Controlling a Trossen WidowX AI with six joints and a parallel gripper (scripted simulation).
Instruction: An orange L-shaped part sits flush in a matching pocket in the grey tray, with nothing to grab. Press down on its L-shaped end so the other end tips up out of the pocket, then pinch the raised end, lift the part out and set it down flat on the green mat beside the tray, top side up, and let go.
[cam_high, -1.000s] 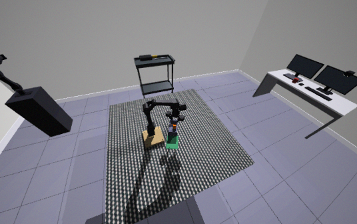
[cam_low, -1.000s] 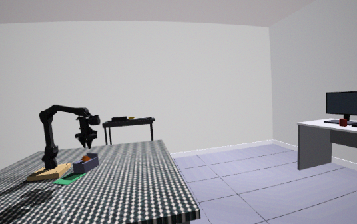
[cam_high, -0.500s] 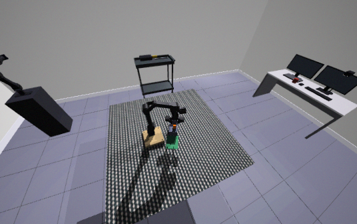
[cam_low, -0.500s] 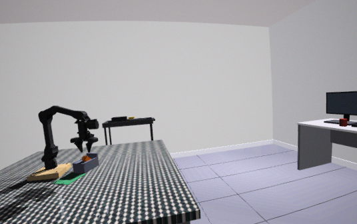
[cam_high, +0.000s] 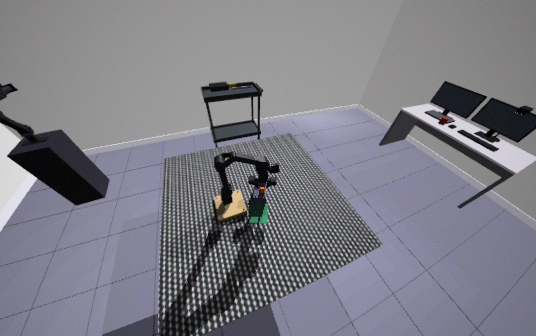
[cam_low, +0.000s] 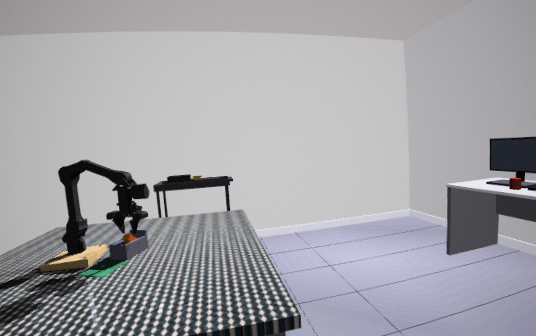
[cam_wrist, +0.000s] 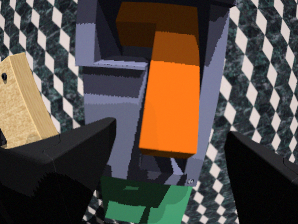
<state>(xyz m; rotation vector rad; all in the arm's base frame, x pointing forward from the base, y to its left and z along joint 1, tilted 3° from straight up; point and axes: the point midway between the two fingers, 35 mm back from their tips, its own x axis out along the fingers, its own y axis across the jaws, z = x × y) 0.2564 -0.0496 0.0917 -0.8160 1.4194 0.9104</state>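
Now: gripper tip 6 cm above the orange L-shaped part and 4 cm to the right of it. Round my gripper tip: green mat: 12 cm to the right, 11 cm below, 8 cm behind.
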